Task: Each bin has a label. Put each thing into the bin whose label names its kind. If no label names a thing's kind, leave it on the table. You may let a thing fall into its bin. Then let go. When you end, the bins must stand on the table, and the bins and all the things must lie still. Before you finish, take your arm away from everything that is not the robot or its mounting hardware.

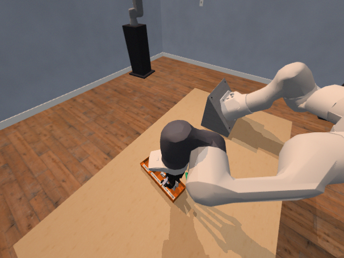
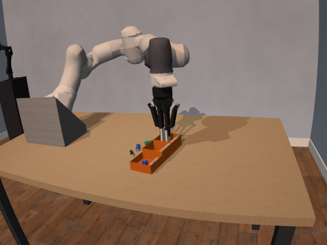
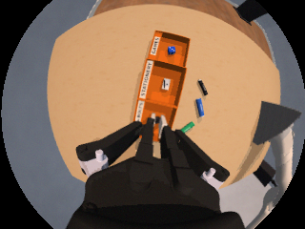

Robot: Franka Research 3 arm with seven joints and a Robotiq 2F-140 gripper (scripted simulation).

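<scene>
The white piece lies 8 cm to the right of my hand, 4 cm below it and 3 cm behind it. The rest, counted from my hand: black piece (3 cm below); then green battery (8 cm behind, 4 cm to the left, 4 cm below); then blue cylinder (12 cm behind, 4 cm below, 2 cm to the right).
</scene>
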